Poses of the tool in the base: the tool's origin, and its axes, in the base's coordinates. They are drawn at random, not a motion.
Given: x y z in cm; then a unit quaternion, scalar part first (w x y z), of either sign.
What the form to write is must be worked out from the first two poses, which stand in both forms.
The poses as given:
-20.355, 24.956, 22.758, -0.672, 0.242, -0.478, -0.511
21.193, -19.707, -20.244, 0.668, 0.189, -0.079, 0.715
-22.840, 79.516, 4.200, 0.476, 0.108, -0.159, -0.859
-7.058, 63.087, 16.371, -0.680, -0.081, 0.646, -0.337
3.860, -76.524, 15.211, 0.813, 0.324, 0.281, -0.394
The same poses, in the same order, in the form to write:
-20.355, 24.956, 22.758, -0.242, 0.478, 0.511, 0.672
21.193, -19.707, -20.244, 0.189, -0.079, 0.715, 0.668
-22.840, 79.516, 4.200, 0.108, -0.159, -0.859, 0.476
-7.058, 63.087, 16.371, 0.081, -0.646, 0.337, 0.680
3.860, -76.524, 15.211, 0.324, 0.281, -0.394, 0.813

